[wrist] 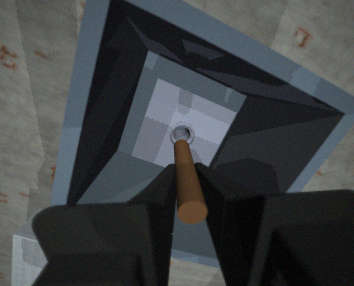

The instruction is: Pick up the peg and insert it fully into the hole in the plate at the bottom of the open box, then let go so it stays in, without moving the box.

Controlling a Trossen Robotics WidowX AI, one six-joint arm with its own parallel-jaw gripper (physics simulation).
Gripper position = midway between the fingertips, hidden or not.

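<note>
There's an orange-brown peg (191,208) here, and a blue-grey box (286,125) as well. The gripper (184,169) is in view too.
</note>
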